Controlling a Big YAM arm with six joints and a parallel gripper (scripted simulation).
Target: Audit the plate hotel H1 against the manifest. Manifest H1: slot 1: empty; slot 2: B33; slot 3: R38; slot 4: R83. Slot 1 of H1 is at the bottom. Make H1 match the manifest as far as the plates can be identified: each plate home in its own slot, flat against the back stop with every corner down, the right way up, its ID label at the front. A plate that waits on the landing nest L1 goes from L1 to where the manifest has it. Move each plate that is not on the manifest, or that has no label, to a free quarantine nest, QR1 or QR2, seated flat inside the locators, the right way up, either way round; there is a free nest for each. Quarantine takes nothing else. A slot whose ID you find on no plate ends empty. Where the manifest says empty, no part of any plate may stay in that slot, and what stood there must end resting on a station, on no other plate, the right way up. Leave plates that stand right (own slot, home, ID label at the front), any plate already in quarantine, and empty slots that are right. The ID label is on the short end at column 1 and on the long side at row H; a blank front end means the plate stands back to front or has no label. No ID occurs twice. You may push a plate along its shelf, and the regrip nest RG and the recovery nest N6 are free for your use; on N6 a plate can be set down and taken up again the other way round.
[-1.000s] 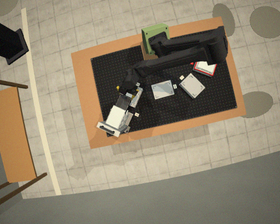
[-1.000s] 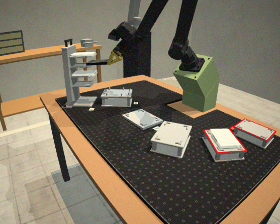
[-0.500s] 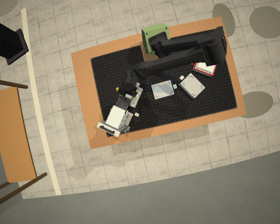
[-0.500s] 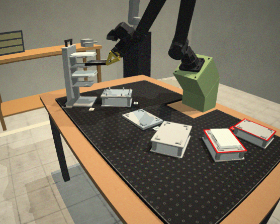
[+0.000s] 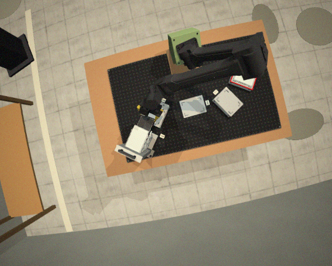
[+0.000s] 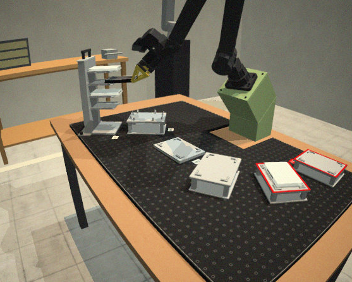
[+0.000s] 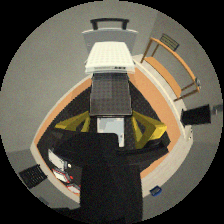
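The dark plate is 4 cm ahead of my hand and 5 cm to the right of it. Round my hand: flat nest (4 cm ahead, 28 cm to the left, 23 cm below); plate hotel H1 (13 cm ahead, 16 cm to the right, 7 cm below); N6 tag (6 cm ahead, 38 cm to the left, 23 cm below).
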